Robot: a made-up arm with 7 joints.
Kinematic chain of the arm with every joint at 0, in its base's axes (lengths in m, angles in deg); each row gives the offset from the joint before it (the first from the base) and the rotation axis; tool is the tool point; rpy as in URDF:
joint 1: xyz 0 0 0.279 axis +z
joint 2: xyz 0 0 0 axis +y
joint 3: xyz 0 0 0.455 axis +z
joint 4: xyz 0.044 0 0 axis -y
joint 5: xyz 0.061 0 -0.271 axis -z
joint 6: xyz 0 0 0 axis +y
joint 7: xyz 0.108 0 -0.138 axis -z
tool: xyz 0 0 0 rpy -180 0 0
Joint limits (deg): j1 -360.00..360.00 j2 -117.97..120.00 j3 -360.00..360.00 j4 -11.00..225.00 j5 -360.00..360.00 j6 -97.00..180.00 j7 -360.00..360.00
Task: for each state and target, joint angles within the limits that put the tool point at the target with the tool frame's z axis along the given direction. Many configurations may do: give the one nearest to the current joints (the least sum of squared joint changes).
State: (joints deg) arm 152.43 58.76 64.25 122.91 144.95 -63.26 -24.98
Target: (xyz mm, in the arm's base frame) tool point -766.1 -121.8 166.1 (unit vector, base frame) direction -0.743 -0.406 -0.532
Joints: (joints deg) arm 176.52 79.71 55.88 146.87 134.78 -23.83 -24.98
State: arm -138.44 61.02 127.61 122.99 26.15 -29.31 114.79
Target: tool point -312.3 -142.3 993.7 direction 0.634 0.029 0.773
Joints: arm -170.88 58.98 170.23 101.48 16.10 20.42 114.79
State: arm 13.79 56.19 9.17 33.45 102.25 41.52 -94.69
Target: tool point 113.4 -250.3 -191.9 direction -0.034 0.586 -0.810
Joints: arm -36.52 96.17 -19.55 60.27 95.76 45.32 -94.69
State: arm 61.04 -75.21 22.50 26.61 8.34 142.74 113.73
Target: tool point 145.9 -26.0 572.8 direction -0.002 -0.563 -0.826
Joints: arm 68.75 -38.19 -15.05 55.08 -30.23 120.19 113.73
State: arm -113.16 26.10 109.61 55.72 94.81 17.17 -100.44
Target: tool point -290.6 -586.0 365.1 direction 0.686 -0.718 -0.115
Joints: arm -160.08 55.00 68.25 78.68 63.51 31.13 -100.44
